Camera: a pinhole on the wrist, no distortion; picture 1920 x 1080 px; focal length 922.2 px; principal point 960.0 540.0 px. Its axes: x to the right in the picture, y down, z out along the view. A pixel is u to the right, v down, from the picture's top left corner.
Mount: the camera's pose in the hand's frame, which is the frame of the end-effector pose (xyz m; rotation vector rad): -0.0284 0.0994 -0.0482 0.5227 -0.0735 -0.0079
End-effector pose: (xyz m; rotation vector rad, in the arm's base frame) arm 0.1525 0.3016 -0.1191 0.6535 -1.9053 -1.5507
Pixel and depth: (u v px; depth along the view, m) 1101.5 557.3 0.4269
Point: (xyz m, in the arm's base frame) -0.0843 0.5027 -0.2724
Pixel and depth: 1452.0 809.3 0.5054
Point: -0.3307 0.4857 -0.1928
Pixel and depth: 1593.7 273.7 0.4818
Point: -0.2626 0.2821 -0.3939
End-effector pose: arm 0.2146 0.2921 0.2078 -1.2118 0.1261 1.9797
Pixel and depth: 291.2 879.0 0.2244
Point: 0.0949 0.2104 0.4467
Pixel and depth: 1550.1 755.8 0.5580
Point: -0.1707 0.7467 0.2865
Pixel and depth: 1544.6 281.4 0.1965
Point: 0.1565 0.4199 0.2131
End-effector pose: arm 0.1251 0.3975 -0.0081 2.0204 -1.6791 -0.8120
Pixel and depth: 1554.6 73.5 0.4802
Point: 0.2493 0.2467 -0.4805
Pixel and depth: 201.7 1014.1 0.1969
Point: -0.0734 0.5893 -0.0338
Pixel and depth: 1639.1 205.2 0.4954
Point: 0.1897 0.1885 -0.4983
